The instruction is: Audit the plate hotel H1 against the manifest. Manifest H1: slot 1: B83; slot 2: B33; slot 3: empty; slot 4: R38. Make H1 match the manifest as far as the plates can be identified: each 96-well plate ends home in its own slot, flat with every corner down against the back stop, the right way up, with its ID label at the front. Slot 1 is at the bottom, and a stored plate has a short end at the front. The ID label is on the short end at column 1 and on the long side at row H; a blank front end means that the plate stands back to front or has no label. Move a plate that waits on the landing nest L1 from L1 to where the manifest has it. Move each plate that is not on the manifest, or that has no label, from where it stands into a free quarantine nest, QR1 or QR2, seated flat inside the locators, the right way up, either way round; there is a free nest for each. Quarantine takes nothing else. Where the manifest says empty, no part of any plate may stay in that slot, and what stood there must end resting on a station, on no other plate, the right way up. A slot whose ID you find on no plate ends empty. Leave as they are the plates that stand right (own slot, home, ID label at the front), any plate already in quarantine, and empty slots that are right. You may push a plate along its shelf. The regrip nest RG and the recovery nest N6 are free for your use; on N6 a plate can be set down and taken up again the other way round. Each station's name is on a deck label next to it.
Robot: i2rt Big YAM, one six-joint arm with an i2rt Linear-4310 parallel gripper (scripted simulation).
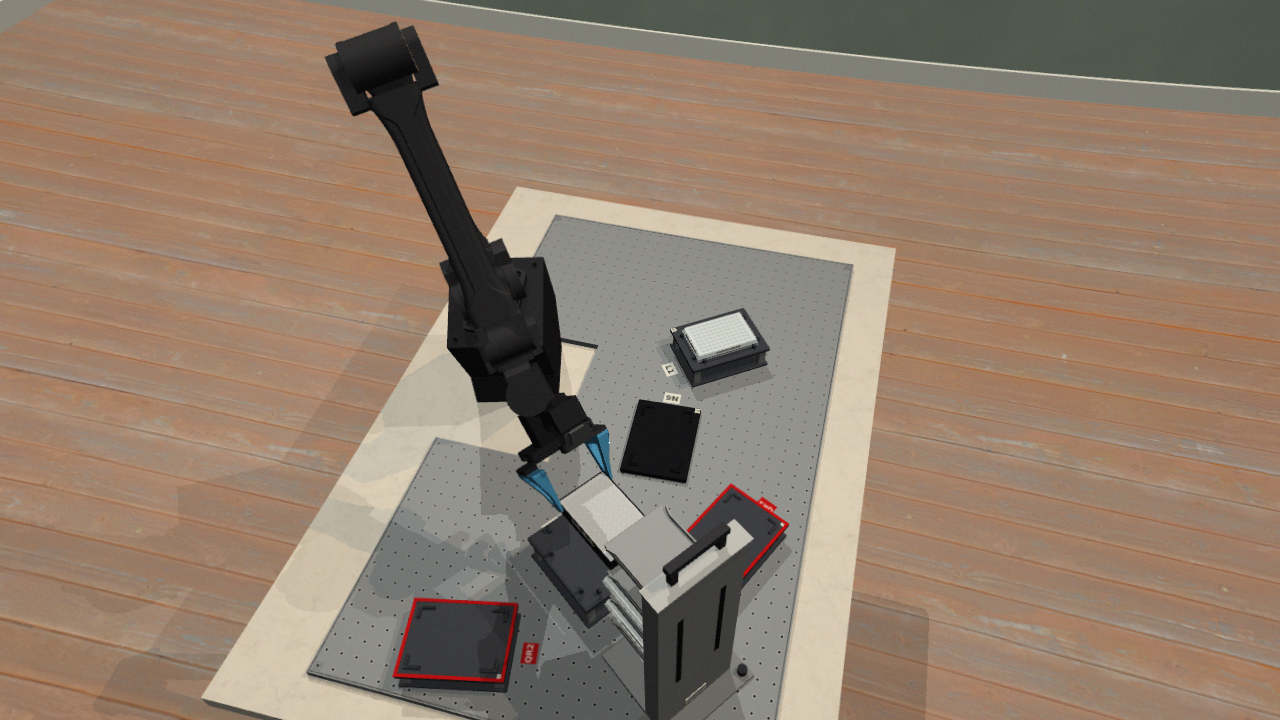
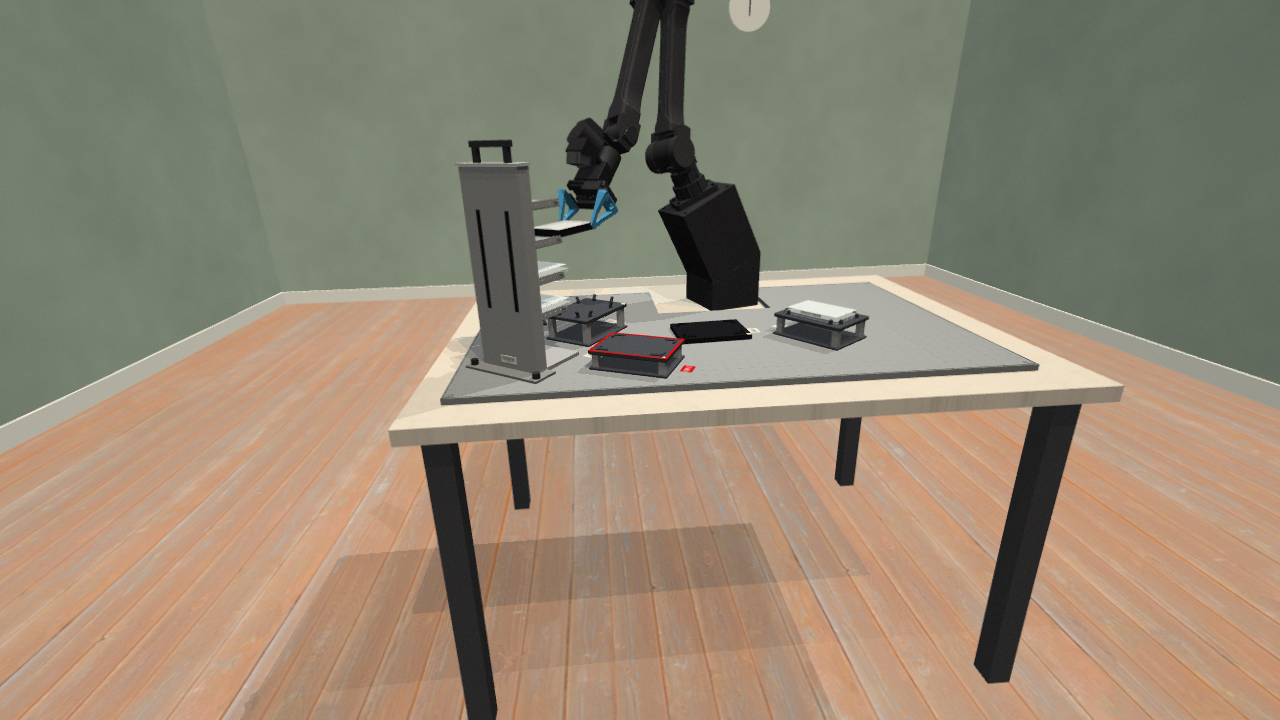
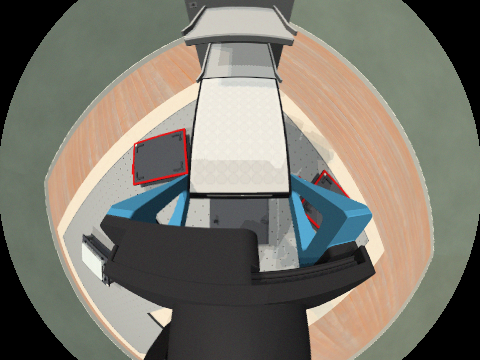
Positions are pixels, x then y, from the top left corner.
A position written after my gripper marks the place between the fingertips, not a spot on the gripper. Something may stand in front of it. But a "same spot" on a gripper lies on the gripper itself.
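I find my gripper in image 1, in image 2 and in image 3 (239,180). On the gripper, (image 1: 597,441) and (image 2: 597,194) are the same spot. There is a red-edged quarantine nest QR1 as well, and for it (image 3: 158,157) and (image 2: 636,344) are again the same spot.
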